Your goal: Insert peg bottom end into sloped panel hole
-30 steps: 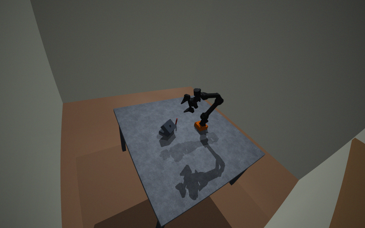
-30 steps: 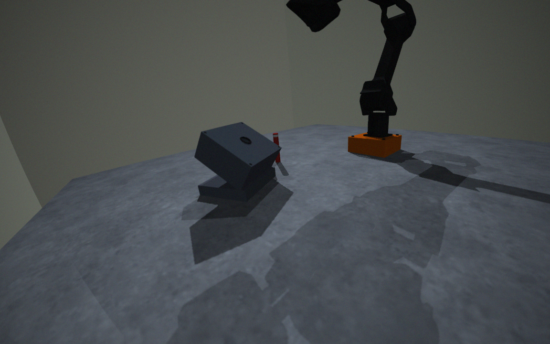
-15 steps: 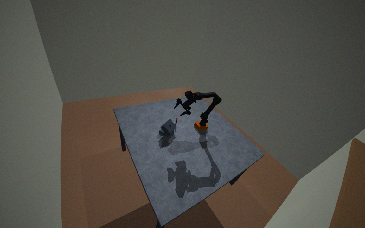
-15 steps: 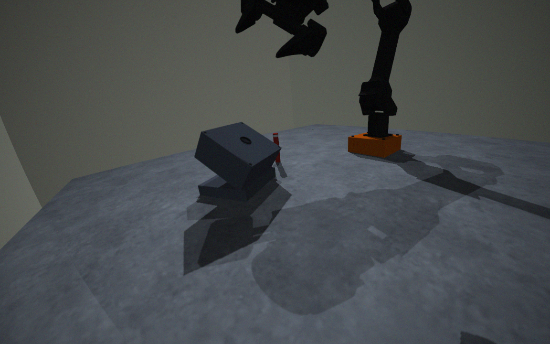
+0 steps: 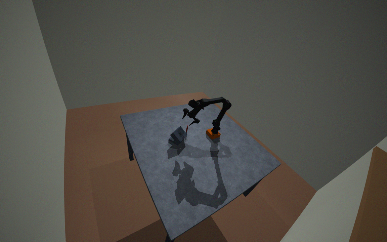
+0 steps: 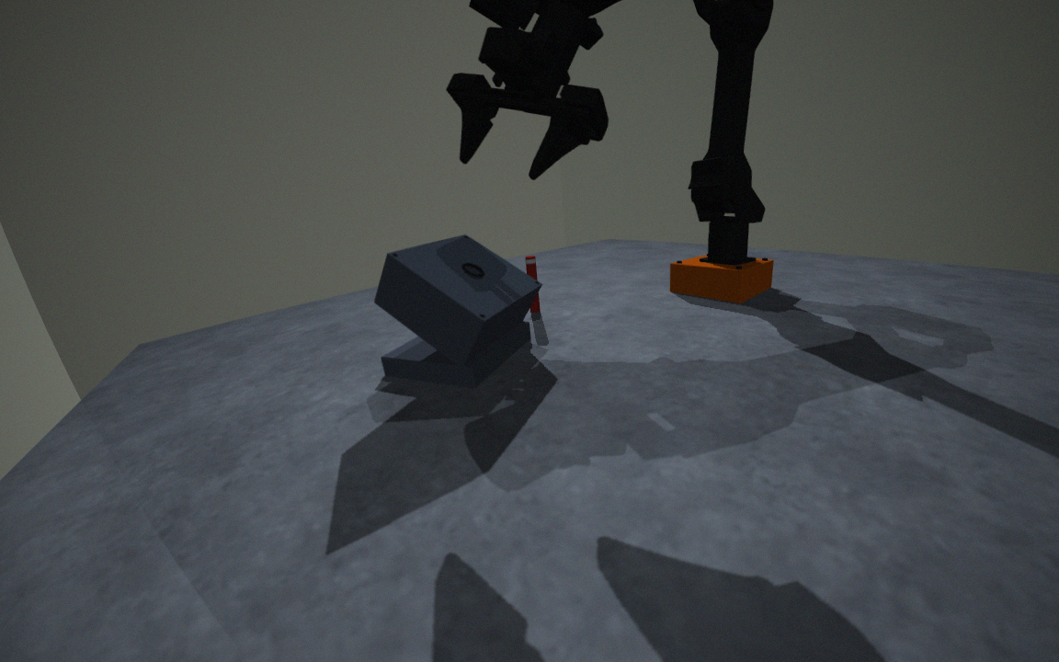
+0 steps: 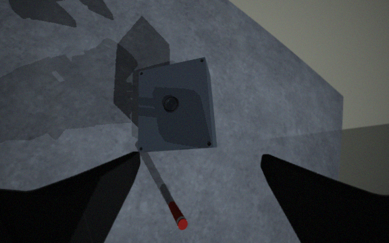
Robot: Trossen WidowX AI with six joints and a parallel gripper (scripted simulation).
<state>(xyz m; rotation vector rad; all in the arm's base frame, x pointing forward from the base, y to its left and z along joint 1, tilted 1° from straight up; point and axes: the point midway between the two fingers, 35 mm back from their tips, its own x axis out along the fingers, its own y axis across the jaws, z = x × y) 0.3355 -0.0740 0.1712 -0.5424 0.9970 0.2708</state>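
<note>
Right now my gripper tip is 7 cm past the red round peg, 6 cm to the left of it and 14 cm above it. Round my gripper tip: dark grey sloped panel 7 cm ahead, 3 cm to the left, 12 cm below.
</note>
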